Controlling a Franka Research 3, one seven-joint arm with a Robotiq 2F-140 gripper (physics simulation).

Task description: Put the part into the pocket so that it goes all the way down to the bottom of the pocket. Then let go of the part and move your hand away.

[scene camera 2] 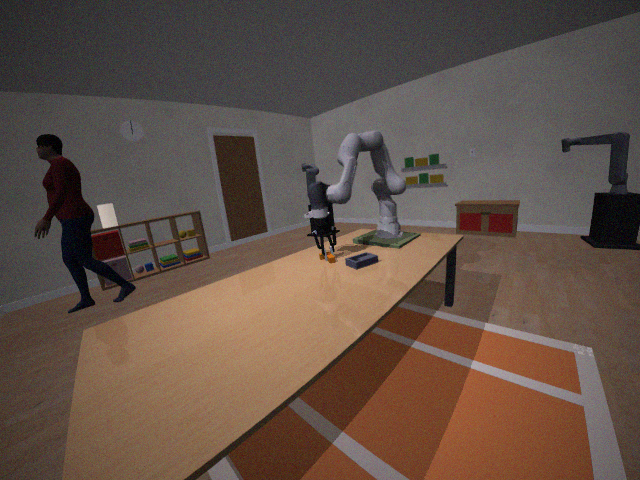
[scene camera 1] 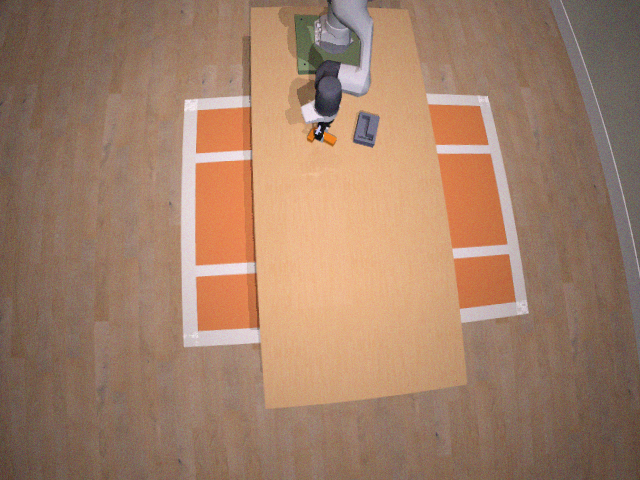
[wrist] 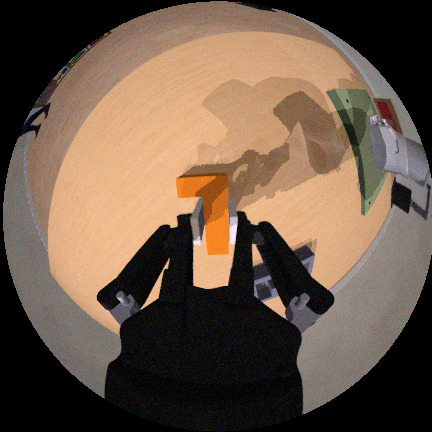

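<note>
An orange L-shaped part [scene camera 1: 329, 138] [scene camera 2: 331, 258] [wrist: 218, 246] is at or just above the table top. My gripper [scene camera 1: 320, 134] [scene camera 2: 326, 254] [wrist: 215, 206] is shut on its long leg, one pad on each side. In the wrist view the short leg points left at the far end of the part. Whether the part touches the table is hard to tell. A grey-blue block [scene camera 1: 358, 130] [scene camera 2: 354, 265] [wrist: 308, 256] with an L-shaped pocket [scene camera 1: 368, 124] lies apart from the part, to its right in both scene views. My right finger linkage partly hides the block in the wrist view.
The wooden table [scene camera 1: 356, 232] [scene camera 2: 217, 330] carries the arm's green base plate [scene camera 1: 305, 46] [scene camera 2: 408, 238] [wrist: 357, 125] behind the part and block. A person [scene camera 2: 69, 191] walks beyond the table at the left of scene camera 2. A low shelf unit [scene camera 2: 203, 235] stands there too.
</note>
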